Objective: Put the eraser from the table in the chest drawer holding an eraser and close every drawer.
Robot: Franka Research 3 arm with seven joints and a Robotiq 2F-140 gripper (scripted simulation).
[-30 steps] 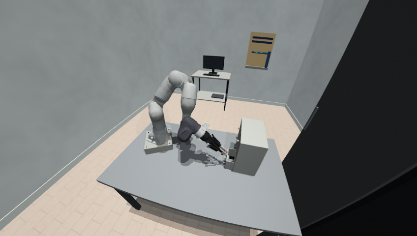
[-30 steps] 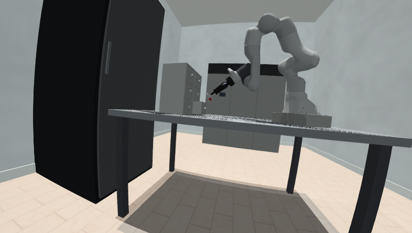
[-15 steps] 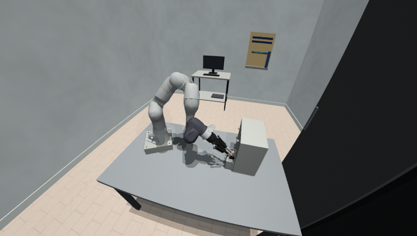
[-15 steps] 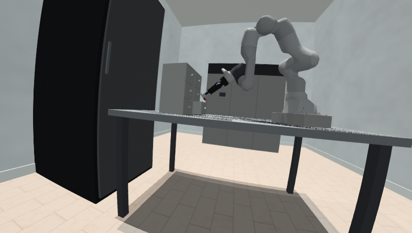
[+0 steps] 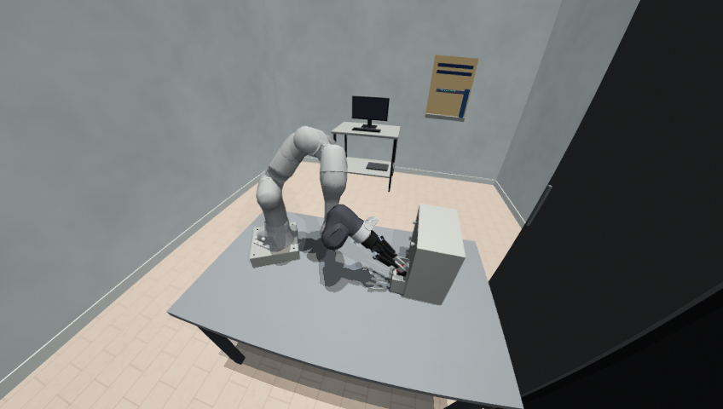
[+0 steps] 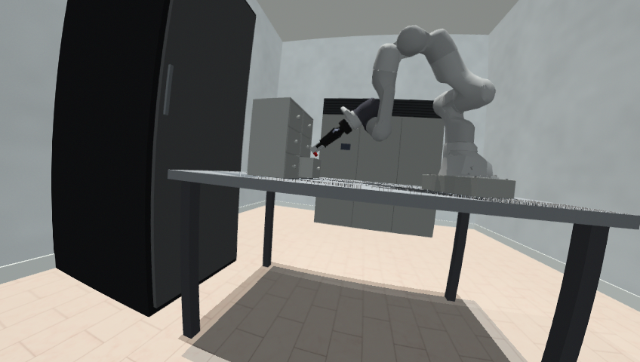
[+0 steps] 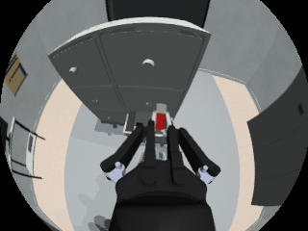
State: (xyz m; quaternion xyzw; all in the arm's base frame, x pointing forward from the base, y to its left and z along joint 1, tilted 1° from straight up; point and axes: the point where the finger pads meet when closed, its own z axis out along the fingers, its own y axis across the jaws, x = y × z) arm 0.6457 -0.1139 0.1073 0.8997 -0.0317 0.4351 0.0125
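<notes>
The red eraser lies 20 mm ahead of my hand and 10 mm below it.
</notes>
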